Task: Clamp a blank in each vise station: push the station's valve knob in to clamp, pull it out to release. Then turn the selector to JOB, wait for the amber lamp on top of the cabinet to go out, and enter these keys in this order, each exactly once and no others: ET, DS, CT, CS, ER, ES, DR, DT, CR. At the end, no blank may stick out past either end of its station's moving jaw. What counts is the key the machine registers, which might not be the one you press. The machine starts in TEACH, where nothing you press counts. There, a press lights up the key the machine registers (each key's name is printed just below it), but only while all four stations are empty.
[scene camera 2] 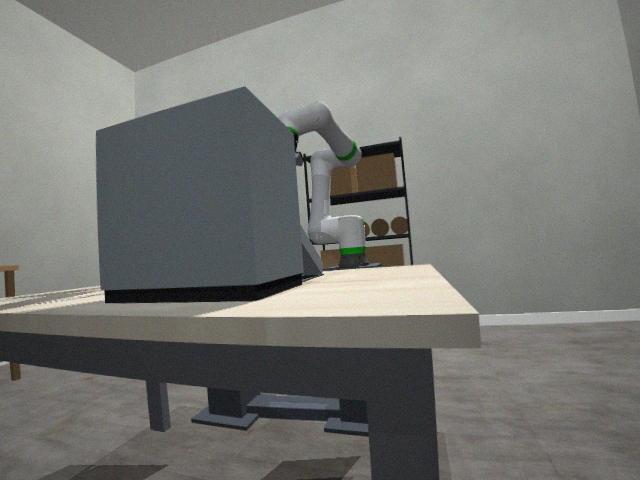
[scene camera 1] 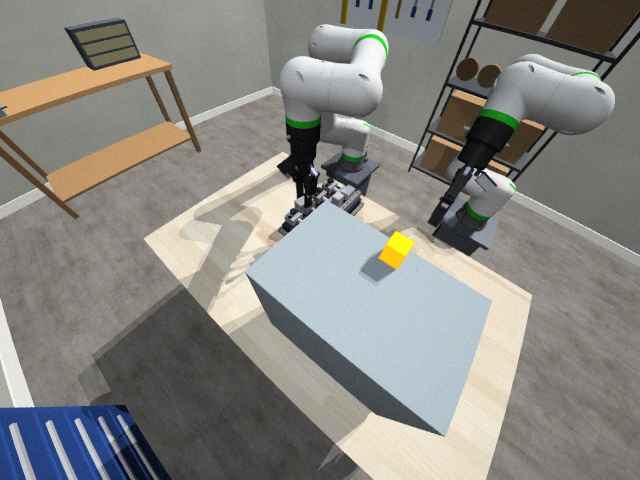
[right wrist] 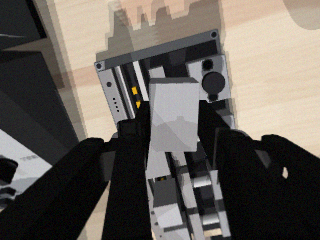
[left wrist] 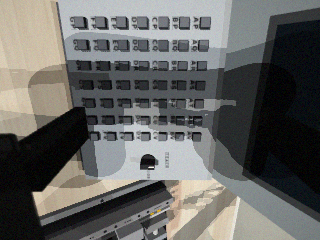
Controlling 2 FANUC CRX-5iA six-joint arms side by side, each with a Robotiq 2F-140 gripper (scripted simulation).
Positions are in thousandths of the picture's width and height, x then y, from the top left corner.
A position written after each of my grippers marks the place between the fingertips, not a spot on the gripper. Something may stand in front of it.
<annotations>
my right gripper: scene camera 1 476, 422; right wrist 542, 481; not seen in scene camera 2 (hidden by a grey cabinet); not seen in the left wrist view (out of frame)
</annotations>
